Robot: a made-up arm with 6 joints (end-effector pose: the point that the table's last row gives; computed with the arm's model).
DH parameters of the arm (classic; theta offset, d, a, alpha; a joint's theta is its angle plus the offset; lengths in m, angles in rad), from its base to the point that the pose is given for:
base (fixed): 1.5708 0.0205 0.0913 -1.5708
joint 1: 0 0.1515 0.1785 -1.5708
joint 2: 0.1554 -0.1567 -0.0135 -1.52
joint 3: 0 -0.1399 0.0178 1.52
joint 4: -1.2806 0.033 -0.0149 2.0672
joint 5: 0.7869 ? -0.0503 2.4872
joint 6: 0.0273 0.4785 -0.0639 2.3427
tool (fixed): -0.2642 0.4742 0 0
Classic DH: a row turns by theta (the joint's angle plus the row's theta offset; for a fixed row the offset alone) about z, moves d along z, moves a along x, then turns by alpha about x.
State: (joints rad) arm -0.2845 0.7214 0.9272 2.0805 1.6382 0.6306
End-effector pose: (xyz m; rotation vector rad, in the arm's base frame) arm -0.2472 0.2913 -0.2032 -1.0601 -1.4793 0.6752
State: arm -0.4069 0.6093 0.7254 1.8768 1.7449 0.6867
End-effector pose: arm -0.2294 0.1935 -0.1733 -0.9264 -1.6532 1.0016
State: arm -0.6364 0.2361 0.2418 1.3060 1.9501 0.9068
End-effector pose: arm -0.0353 0.0782 -0.0802 -0.5836 -2.2178 1.7938
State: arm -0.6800 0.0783 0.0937 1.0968 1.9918 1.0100
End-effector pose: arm 0.0321 0.1012 -0.0347 0.4511 2.3179 -1.9638
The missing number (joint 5, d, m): -0.1112
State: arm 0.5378 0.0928 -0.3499 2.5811 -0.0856 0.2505
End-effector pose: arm -0.4444 -0.1177 0.0817 2.8603 0.4093 -0.9267
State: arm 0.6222 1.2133 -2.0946 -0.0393 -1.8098 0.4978
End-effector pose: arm -0.6328 0.2969 -0.1901 -2.0970 0.3253 0.6153
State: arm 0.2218 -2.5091 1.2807 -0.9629 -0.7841 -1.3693
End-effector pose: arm -0.3198 0.3028 0.5695 1.4564 -1.7455 -1.5669
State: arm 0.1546 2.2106 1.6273 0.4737 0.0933 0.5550
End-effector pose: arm -0.0199 -0.0296 0.3808 2.1021 0.8314 0.4542
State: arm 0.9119 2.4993 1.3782 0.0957 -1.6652 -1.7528
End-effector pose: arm -0.2780 0.0316 0.1309 2.1420 -0.3545 0.5604
